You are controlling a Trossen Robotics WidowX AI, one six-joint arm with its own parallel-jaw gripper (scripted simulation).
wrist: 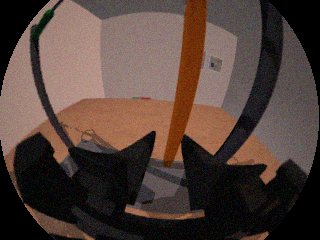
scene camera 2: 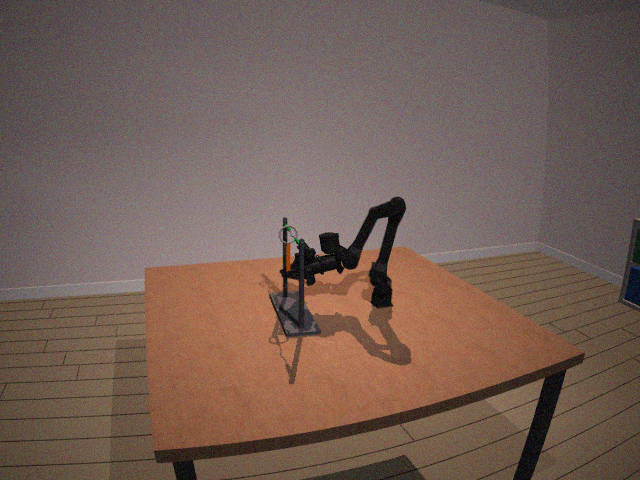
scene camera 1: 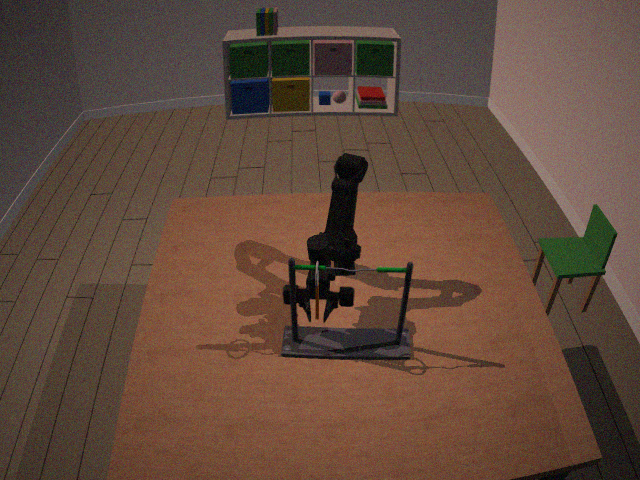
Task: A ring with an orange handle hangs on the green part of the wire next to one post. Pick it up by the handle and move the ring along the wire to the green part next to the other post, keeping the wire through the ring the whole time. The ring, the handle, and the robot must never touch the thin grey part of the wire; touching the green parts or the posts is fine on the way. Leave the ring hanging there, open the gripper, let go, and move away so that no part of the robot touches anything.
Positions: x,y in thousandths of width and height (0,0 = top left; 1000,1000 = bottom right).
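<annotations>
I see my gripper from more than one place: there it is in scene camera 1 (496,670), and there again in scene camera 2 (438,570). My gripper is visible in the wrist view (527,565) as well.
</annotations>
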